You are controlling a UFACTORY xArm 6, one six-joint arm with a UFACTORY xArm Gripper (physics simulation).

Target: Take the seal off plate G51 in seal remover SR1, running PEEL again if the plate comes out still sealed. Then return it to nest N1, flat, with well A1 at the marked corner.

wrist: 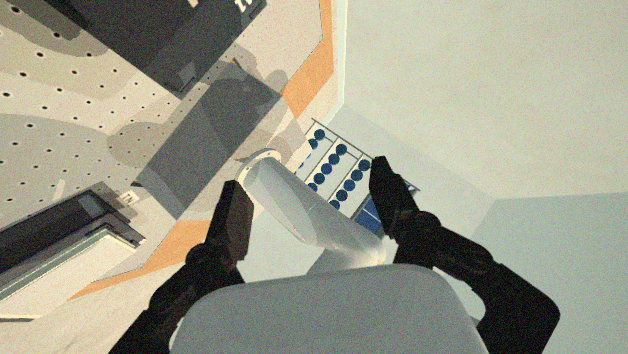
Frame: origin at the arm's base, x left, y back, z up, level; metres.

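Seen in the pictures: gripper, between the fingertips: [307,182]; arm's base, origin of its link: [257,171].
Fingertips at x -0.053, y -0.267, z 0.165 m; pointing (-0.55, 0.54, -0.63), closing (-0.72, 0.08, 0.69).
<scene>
Pixels of each thing's top centre, then the offset from my fingertips to it. "spot": a spot on its surface instead. Level surfaces: height alone.
- dark machine, a spot on its surface: [165,35] spot: dx -0.026, dy -0.010, dz -0.168 m
- dark unit, a spot on its surface: [55,220] spot: dx +0.267, dy +0.087, dz -0.284 m
- perforated board, height of its surface: dz -0.289 m
- small white label, a spot on its surface: [129,197] spot: dx +0.226, dy +0.164, dz -0.288 m
My gripper [307,182] is open and empty, its two black fingers wide apart in the lower middle of the wrist view. Behind them show the pale arm column and, farther off, the room. Plate G51 cannot be made out. A dark machine [165,35] with part of a white marking is cut off by the top edge. Another dark unit [55,220] with a pale, flat part [75,267] stands at the lower left. I cannot tell whether either one is seal remover SR1. Nest N1 and its marked corner cannot be identified.
A grey slab [220,130] lies beside a perforated board [85,117]. The round-flanged arm column [290,205] rises near it. A small white label [129,197] is by the lower-left unit. A rack [327,128] with blue round items stands beyond the orange bench edge [312,82].
</scene>
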